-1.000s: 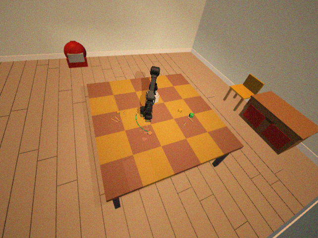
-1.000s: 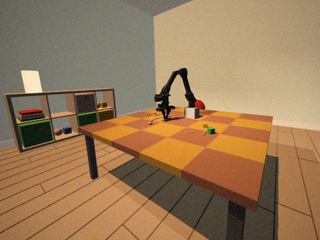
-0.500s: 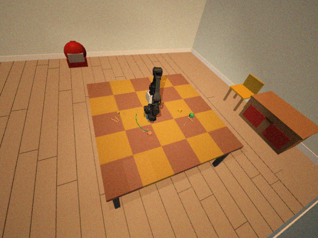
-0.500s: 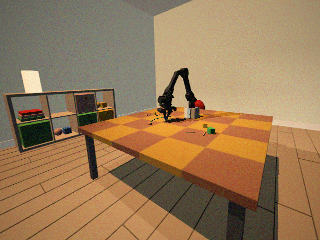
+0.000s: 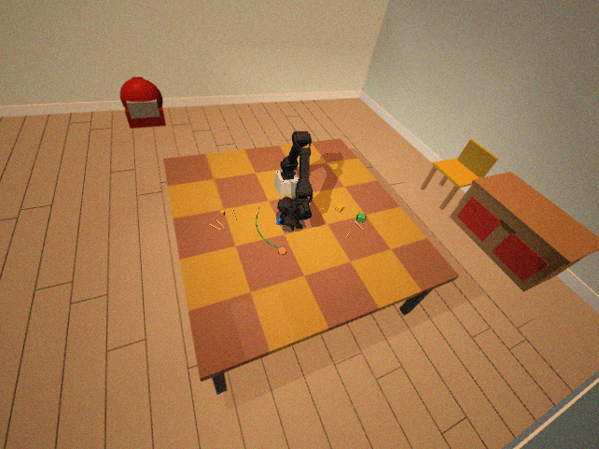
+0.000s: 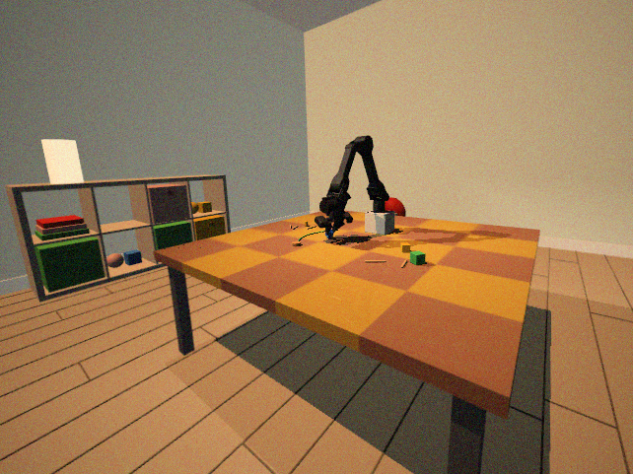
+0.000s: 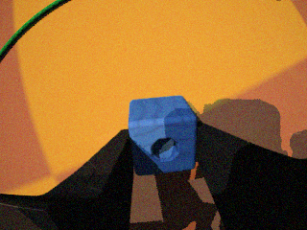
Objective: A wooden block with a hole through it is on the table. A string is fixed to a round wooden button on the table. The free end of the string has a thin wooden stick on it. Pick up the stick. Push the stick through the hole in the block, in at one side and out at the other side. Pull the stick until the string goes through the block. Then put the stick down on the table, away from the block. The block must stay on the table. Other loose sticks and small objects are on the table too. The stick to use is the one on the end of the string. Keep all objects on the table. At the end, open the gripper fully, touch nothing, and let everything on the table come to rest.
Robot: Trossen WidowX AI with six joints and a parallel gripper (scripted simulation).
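My gripper tip is right at the blue cube. Also, from my gripper tip: round wooden button (18 cm ahead, 4 cm to the right, 2 cm below); then thin wooden stick (11 cm behind, 10 cm to the right, 2 cm below); then yellow cube (4 cm behind, 37 cm to the left, 1 cm below).
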